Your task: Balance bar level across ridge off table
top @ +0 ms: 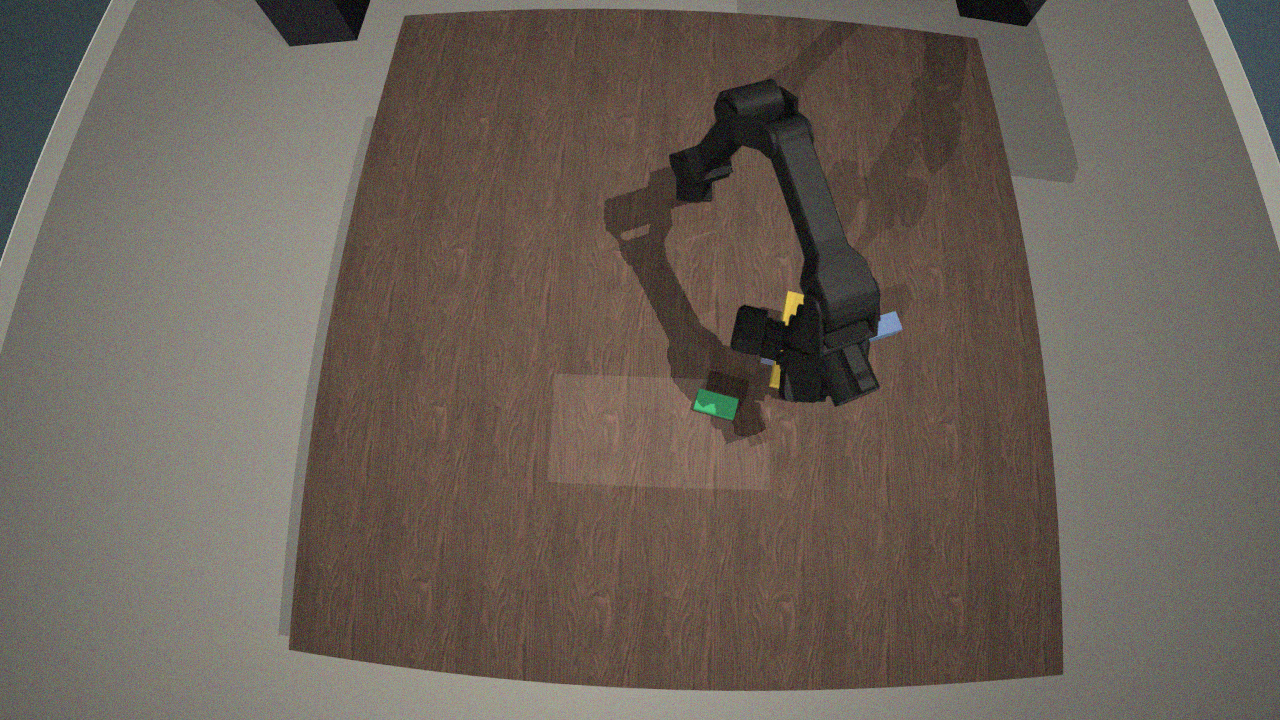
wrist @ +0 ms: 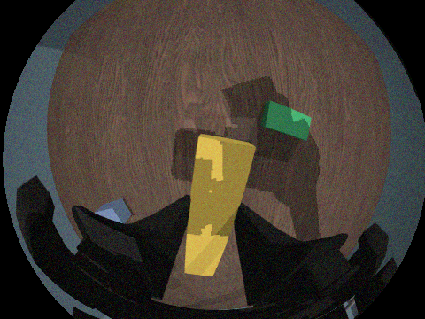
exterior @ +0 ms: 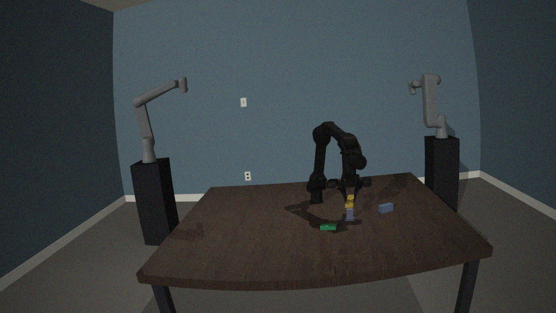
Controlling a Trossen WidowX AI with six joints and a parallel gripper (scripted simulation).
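The green block is 100 mm to the right of my gripper tip, 80 mm below it and 60 mm ahead of it. Round my gripper tip: pale blue block (180 mm to the left, 80 mm behind, 70 mm below); then yellow bar (30 mm behind, 10 mm to the left).
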